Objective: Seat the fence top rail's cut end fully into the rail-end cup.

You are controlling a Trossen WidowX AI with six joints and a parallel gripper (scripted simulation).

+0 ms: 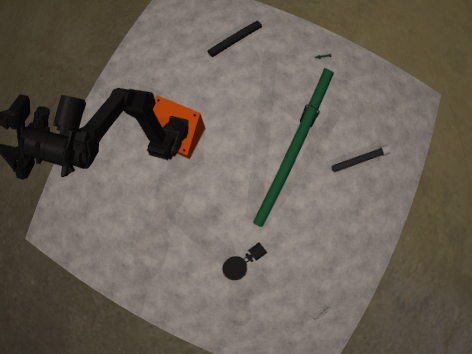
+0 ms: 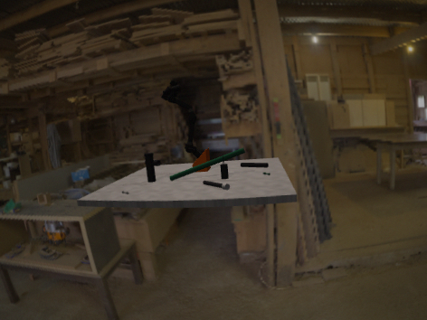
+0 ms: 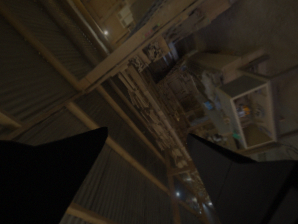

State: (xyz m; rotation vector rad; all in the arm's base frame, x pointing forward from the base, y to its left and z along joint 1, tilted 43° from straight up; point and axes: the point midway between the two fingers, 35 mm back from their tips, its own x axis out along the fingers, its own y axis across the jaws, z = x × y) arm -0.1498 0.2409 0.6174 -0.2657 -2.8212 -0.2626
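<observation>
The black rail-end cup lies 59 cm ahead of my gripper tip, 5 cm to the right of it and 58 cm below it. Also, from my gripper tip: short post (63 cm ahead, 42 cm to the left, 62 cm below); green screw (64 cm ahead, 71 cm to the left, 71 cm below); black bar (30 cm ahead, 67 cm to the left, 70 cm below).
</observation>
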